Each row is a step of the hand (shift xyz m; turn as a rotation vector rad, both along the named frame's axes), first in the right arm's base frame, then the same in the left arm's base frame.
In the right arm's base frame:
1: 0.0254 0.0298 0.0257 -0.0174 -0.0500 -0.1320
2: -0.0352 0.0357 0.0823 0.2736 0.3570 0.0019
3: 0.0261 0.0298 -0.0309 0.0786 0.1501 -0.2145
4: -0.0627 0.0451 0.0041 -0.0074 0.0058 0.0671
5: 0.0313 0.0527 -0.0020 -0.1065 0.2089 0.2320
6: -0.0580 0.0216 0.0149 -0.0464 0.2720 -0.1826
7: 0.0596 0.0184 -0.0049 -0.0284 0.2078 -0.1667
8: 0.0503 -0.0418 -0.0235 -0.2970 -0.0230 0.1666
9: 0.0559 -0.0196 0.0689 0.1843 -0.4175 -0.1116
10: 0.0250 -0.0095 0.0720 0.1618 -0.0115 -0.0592
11: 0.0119 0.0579 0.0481 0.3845 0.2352 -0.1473
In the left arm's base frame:
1: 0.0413 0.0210 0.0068 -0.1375 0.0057 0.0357
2: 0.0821 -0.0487 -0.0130 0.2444 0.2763 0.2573
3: -0.0042 0.0319 0.0386 -0.0756 0.1192 0.2341
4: 0.0208 -0.0614 0.0421 0.0564 -0.0193 -0.0322
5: 0.0330 0.0323 0.0404 0.2930 -0.1421 0.0527
6: 0.0166 -0.0593 0.0163 0.0034 -0.0068 0.3308
7: 0.0147 0.0599 0.0106 -0.0184 0.0066 0.2672
8: -0.0362 0.0528 -0.0270 0.0808 -0.3226 -0.0767
9: 0.0518 0.0421 -0.0617 -0.3057 0.1924 -0.3004
10: 0.0559 0.0114 -0.0514 -0.0324 0.1695 0.0044
11: 0.0738 0.0043 0.0187 0.0690 0.4097 0.2285

